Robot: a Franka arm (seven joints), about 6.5 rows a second.
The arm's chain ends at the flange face. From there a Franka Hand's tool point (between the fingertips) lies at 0.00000 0.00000 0.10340 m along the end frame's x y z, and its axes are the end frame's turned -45 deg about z.
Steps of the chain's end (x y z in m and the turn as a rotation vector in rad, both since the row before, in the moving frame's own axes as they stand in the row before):
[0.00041 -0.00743 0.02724 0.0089 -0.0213 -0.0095]
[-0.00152 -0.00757 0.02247 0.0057 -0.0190 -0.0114]
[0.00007 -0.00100 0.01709 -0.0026 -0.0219 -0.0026]
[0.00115 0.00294 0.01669 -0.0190 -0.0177 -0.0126]
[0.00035 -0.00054 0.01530 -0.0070 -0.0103 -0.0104]
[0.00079 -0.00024 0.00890 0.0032 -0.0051 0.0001]
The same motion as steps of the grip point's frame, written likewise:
[0.00463 -0.00717 0.02721 0.0214 -0.0088 -0.0095]
[0.00330 -0.00823 0.02245 0.0175 -0.0094 -0.0114]
[-0.00104 -0.00207 0.01706 0.0136 -0.0173 -0.0026]
[-0.00395 0.00300 0.01666 -0.0009 -0.0260 -0.0126]
[-0.00064 -0.00037 0.01529 0.0023 -0.0122 -0.0104]
[0.00059 -0.00022 0.00890 0.0059 -0.0013 0.0001]

